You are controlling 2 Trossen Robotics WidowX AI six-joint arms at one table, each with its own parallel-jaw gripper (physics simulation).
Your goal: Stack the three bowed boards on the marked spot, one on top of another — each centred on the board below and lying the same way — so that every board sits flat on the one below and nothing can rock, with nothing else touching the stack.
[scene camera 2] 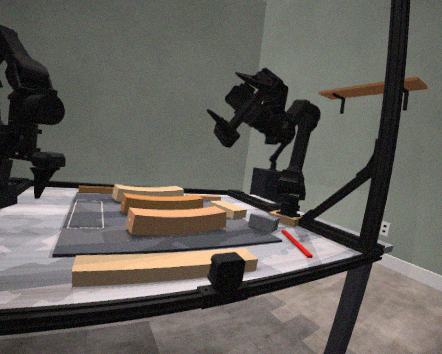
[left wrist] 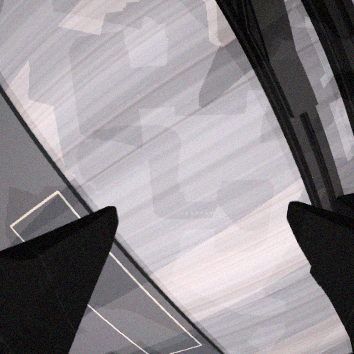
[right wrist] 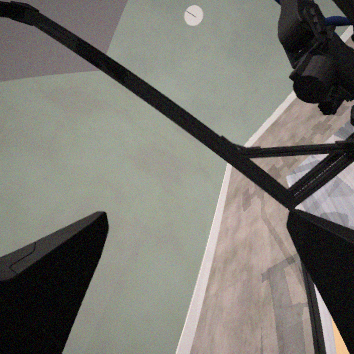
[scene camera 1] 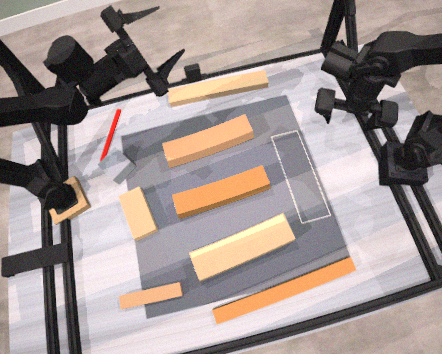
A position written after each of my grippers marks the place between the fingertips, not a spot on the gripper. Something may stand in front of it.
Observation:
My left gripper (scene camera 2: 19, 195) is open, with nothing in its grasp. My right gripper (scene camera 1: 172, 28) is open, holding nothing. I also see a grey block (scene camera 1: 117, 166), a long orange board (scene camera 1: 297, 285) and a marked spot (scene camera 1: 163, 257).
My left gripper shows as well in the left wrist view (left wrist: 202, 212) and in scene camera 1 (scene camera 1: 345, 126). My right gripper also shows in scene camera 2 (scene camera 2: 221, 92) and in the right wrist view (right wrist: 198, 219). The marked spot also shows in scene camera 2 (scene camera 2: 90, 212) and in the left wrist view (left wrist: 125, 303). The left wrist view misses the grey block: it is out of frame. The right wrist view misses the grey block: it is out of frame.

